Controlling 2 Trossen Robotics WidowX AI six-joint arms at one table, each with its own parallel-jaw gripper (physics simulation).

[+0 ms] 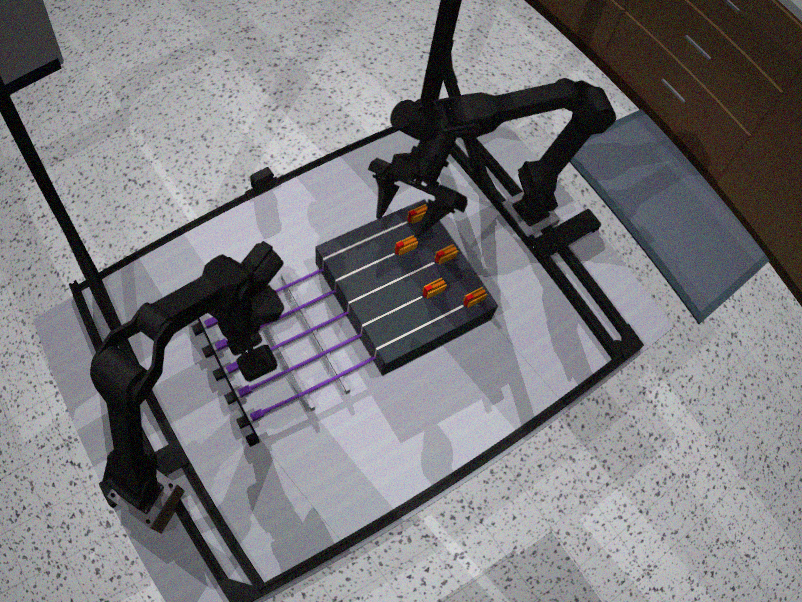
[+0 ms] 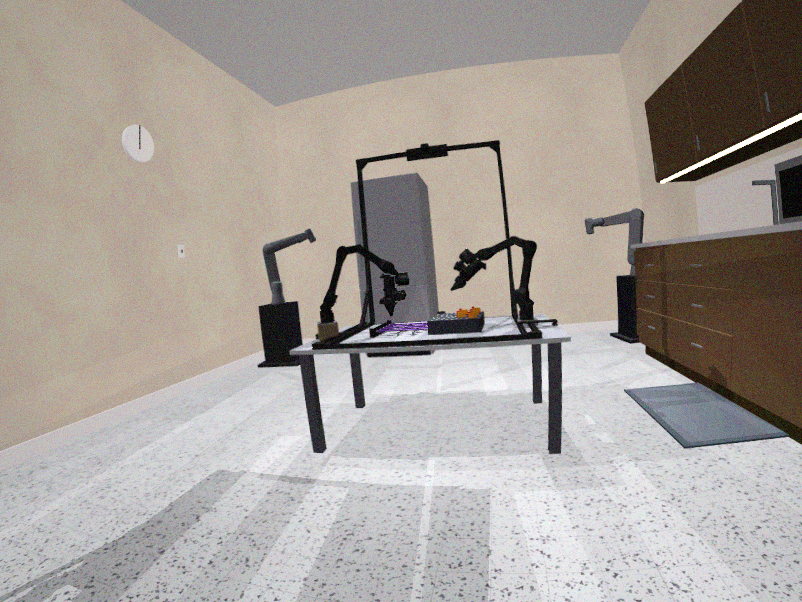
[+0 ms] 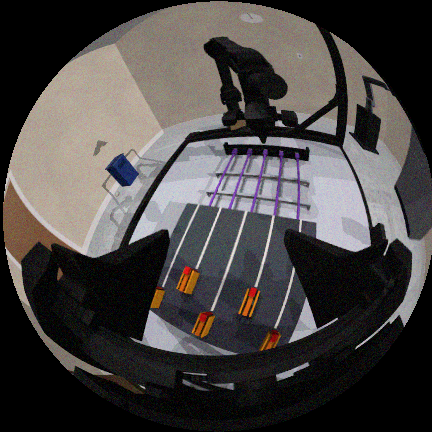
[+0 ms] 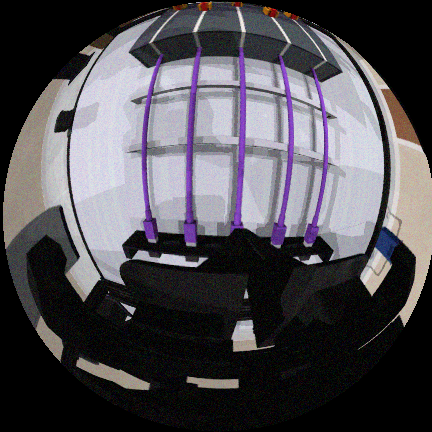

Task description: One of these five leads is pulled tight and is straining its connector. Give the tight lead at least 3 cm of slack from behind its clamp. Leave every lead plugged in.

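Frame: origin at the left arm's base, x back, y right, z up, level; millimetres.
Where they show: left gripper, between the fingertips: (image 1: pixel 397 227) (image 2: pixel 452 288) (image 3: pixel 228 235); right gripper, between the fingertips: (image 1: pixel 243 346) (image 2: pixel 391 316) (image 3: pixel 263 142) (image 4: pixel 239 234); left arm's base, origin of its link: (image 1: pixel 531 210) (image 2: pixel 527 319); right arm's base, origin of its link: (image 1: pixel 141 490) (image 2: pixel 327 322).
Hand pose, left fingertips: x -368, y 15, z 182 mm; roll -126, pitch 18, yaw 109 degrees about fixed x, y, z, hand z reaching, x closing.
Note:
Each offset is from my left fingertips to the top centre of the thing. "*": to the spot under its first point.
Five purple leads {* dz -180, dx -192, dy -27 mm} (image 1: pixel 309 330) (image 3: pixel 259 177) (image 4: pixel 240 141) run side by side from a black connector strip (image 1: pixel 245 422) (image 4: pixel 137 245) to a dark grey block {* dz -140, dx -33, dy +42 mm} (image 1: pixel 363 256) (image 3: pixel 233 225). On the block each lead continues as a white line to an orange clamp (image 1: pixel 435 287) (image 3: pixel 249 301). All five plugs sit in the strip. My right gripper (image 1: pixel 257 362) (image 2: pixel 390 311) (image 4: pixel 239 234) is shut and empty, hanging just over the middle lead's plug. My left gripper (image 1: pixel 403 220) (image 2: pixel 456 287) (image 3: pixel 228 235) is open and empty above the block's clamp end.
Two thin grey rods {* dz -181, dx -190, dy -134 mm} (image 1: pixel 339 376) cross the leads between strip and block. A black frame (image 1: pixel 518 430) borders the table, and a gantry post (image 1: pixel 437 54) rises at the back. A grey mat (image 1: pixel 650 197) and a cabinet lie off the table.

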